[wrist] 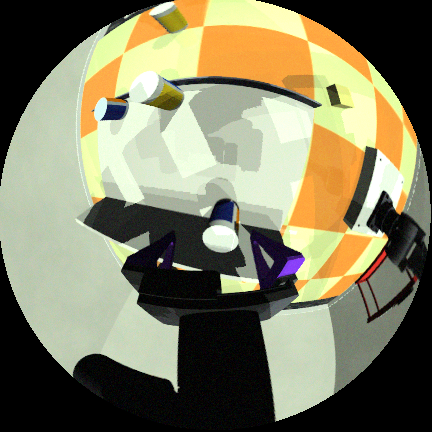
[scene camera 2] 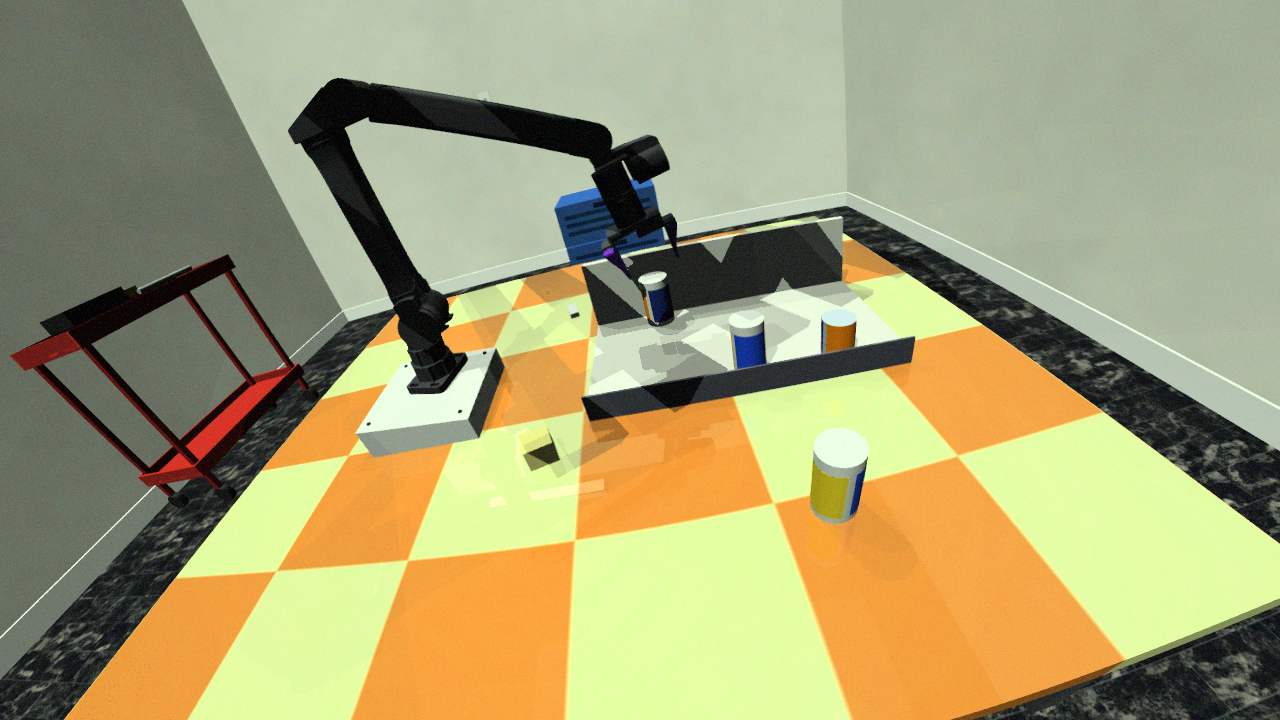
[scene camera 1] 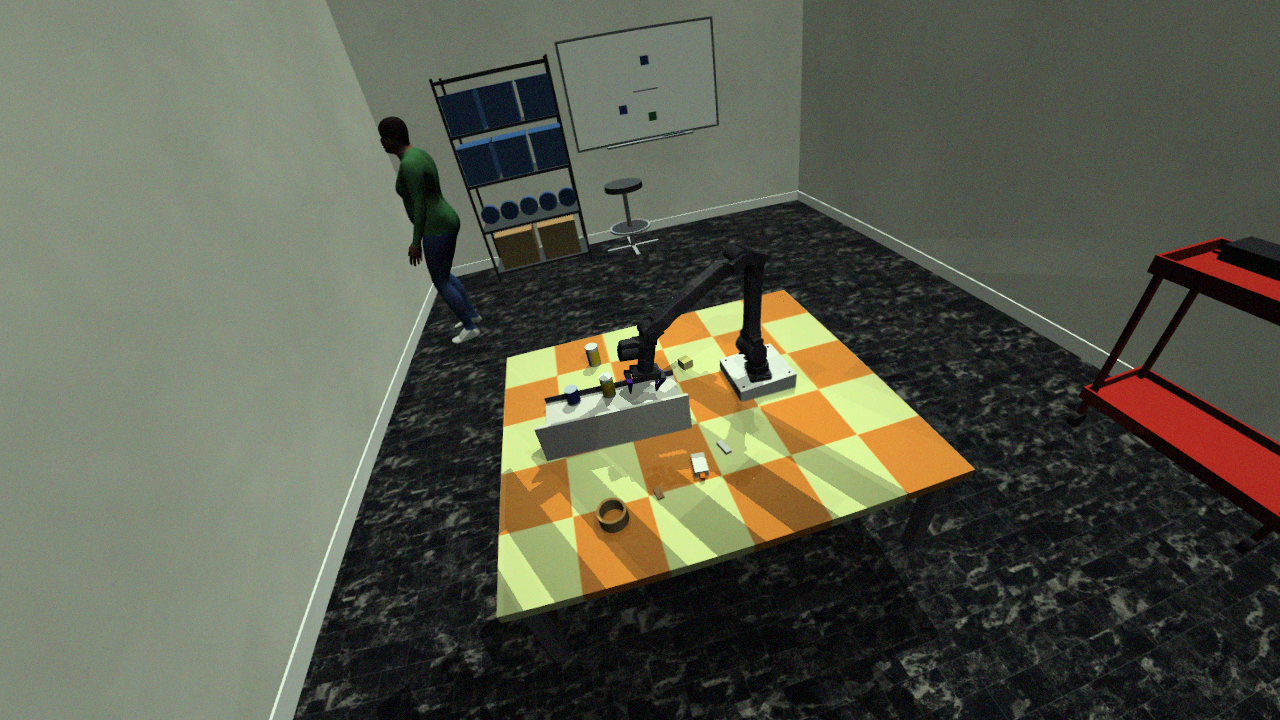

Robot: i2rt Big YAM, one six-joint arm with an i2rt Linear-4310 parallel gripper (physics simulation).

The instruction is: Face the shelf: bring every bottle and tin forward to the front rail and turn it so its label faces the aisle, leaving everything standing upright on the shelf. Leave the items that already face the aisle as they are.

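Note:
The white shelf has a dark front rail. A white-lidded bottle with blue and orange sides stands upright near the back panel. A taller bottle stands at the rail, blue toward the rail and yellow behind. A short tin stands at the rail, orange toward it and blue behind. My gripper is open and empty, just above the back bottle, its fingers spread to either side in the wrist view.
A yellow-and-blue bottle stands on the table before the rail. A small block lies near the arm's base. Behind the shelf are a brown bowl and a white box.

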